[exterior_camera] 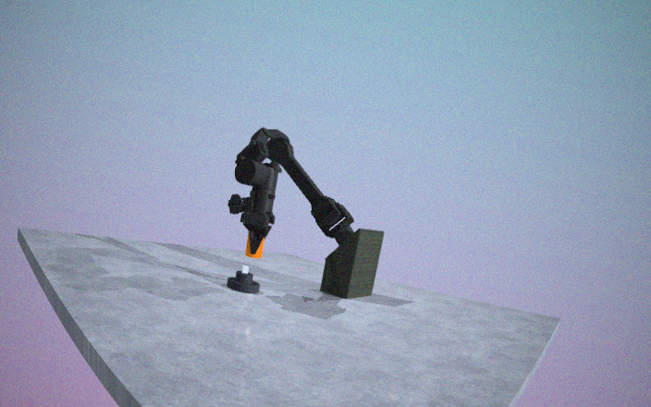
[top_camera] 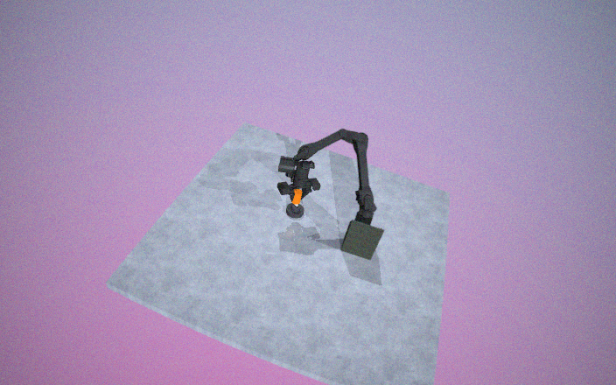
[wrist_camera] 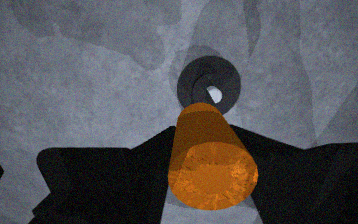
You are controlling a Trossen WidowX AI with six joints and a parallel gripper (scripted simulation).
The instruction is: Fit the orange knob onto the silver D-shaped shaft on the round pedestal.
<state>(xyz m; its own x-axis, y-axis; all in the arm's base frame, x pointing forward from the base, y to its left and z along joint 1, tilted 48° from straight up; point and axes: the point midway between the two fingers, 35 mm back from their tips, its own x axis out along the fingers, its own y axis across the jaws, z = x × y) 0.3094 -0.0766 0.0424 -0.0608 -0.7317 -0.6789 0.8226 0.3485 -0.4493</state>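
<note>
My gripper tip is now 70 mm above the round pedestal and 30 mm to the left of it. Round my gripper tip: orange knob (40 mm above).
</note>
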